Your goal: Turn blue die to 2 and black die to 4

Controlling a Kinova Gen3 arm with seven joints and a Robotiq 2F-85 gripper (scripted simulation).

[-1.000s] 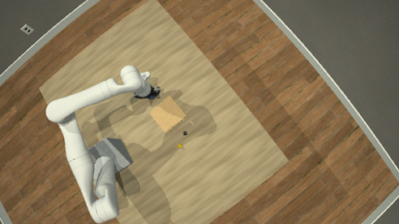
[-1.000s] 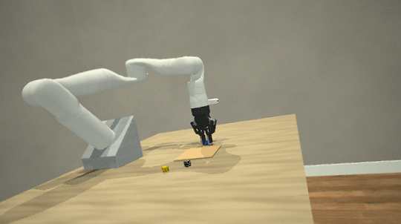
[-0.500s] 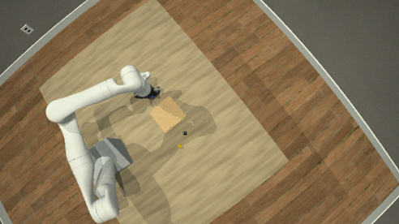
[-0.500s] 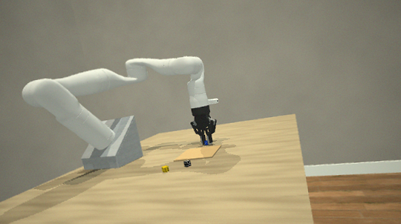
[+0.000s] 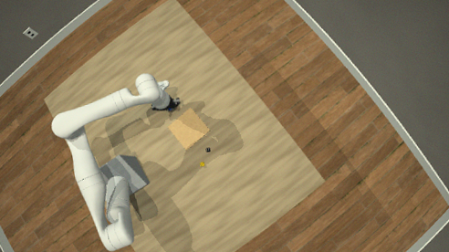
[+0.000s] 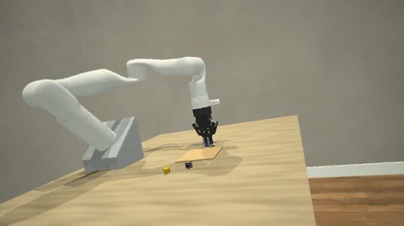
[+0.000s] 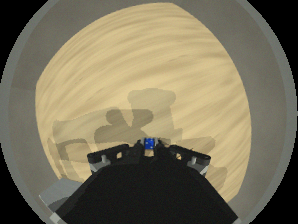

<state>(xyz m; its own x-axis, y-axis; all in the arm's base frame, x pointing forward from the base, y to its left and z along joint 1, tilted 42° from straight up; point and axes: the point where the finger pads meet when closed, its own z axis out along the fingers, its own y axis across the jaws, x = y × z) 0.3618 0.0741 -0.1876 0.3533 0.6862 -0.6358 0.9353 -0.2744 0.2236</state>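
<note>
Now: hand 1 cm above the blue die. From my hand the other things lie so: black die: 4 cm ahead, 26 cm to the right, 1 cm below; then tan mat: 2 cm ahead, 13 cm to the right, 2 cm below; then yellow die: 1 cm behind, 30 cm to the right, 1 cm below.
</note>
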